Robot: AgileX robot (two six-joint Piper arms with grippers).
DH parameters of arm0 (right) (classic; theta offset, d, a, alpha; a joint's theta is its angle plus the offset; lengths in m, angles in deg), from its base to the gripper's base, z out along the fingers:
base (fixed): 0 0 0 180
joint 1: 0 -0.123 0 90
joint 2: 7.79 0 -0.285 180
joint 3: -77.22 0 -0.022 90
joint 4: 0 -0.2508 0 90
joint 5: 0 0 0.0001 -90
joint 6: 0 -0.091 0 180
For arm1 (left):
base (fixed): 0 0 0 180
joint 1: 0 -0.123 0 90
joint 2: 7.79 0 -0.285 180
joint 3: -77.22 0 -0.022 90
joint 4: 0 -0.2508 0 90
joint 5: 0 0 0.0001 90
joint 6: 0 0.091 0 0
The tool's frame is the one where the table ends.
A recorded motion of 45 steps. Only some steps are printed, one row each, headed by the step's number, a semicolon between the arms.
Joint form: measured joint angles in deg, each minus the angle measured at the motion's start. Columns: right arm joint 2, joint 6, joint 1, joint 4, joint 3, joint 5; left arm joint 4, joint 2, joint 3, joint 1, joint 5, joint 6.
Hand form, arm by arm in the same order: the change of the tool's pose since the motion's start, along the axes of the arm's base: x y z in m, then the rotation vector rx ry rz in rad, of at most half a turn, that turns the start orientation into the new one. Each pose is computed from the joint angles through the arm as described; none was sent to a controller.
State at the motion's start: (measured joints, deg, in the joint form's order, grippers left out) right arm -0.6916 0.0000 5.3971 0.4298 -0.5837 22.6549; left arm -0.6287 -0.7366 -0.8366 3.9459 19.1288 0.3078
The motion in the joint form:
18: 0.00 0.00 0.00 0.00 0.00 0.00; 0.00 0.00 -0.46 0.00 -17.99 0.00
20: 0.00 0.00 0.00 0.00 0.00 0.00; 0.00 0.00 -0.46 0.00 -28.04 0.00
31: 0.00 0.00 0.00 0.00 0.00 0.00; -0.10 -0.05 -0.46 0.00 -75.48 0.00
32: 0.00 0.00 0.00 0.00 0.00 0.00; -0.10 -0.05 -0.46 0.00 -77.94 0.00
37: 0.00 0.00 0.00 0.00 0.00 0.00; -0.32 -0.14 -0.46 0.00 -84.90 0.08
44: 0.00 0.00 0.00 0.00 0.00 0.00; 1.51 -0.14 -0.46 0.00 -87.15 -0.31
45: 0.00 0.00 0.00 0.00 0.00 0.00; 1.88 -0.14 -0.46 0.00 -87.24 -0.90
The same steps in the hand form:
18: 0.0000 0.0000 0.0000 0.0000 0.0000 0.0000; 0.0030 -0.0005 0.0256 -0.0208 -0.3052 -0.0034
20: 0.0000 0.0000 0.0000 0.0000 0.0000 0.0000; 0.0007 -0.0005 0.0414 -0.0327 -0.4802 -0.0054
31: 0.0000 0.0000 0.0000 0.0000 0.0000 0.0000; -0.0435 0.0017 0.0999 -0.0874 -1.3072 -0.0154
32: 0.0000 0.0000 0.0000 0.0000 0.0000 0.0000; -0.0469 0.0019 0.1017 -0.0903 -1.3500 -0.0159
37: 0.0000 0.0000 0.0000 0.0000 0.0000 0.0000; -0.0573 0.0022 0.1061 -0.0941 -1.4731 -0.0192
44: 0.0000 0.0000 0.0000 0.0000 0.0000 0.0000; -0.0605 0.0051 0.1072 -0.1307 -1.5101 -0.0013
45: 0.0000 0.0000 0.0000 0.0000 0.0000 0.0000; -0.0606 0.0057 0.1072 -0.1462 -1.5107 -0.0024

